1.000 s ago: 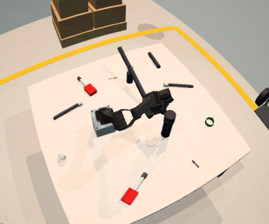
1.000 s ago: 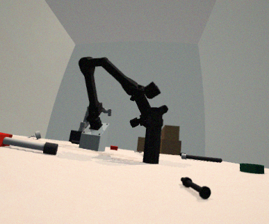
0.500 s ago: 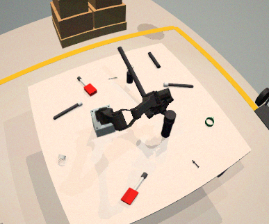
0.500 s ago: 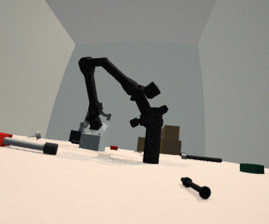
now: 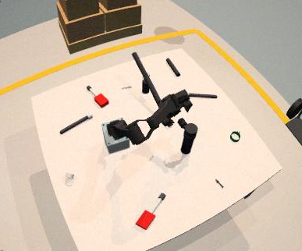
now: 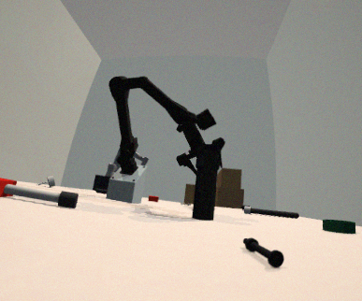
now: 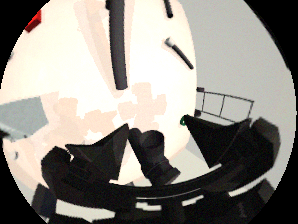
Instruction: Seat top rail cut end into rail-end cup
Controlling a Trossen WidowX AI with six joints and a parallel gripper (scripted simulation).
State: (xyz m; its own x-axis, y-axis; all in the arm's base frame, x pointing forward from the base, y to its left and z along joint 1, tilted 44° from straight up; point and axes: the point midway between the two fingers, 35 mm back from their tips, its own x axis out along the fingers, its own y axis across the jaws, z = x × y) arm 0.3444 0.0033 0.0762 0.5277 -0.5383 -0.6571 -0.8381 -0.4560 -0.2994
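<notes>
The rail-end cup lies 10 mm behind my gripper tip and 50 mm to the right of it. Also, from my gripper tip: small bolt 90 mm ahead, 400 mm to the right, 140 mm below; short black tube 210 mm ahead, 550 mm to the left, 130 mm below; loop-cap post 60 mm behind, 380 mm to the left, 40 mm below.
</notes>
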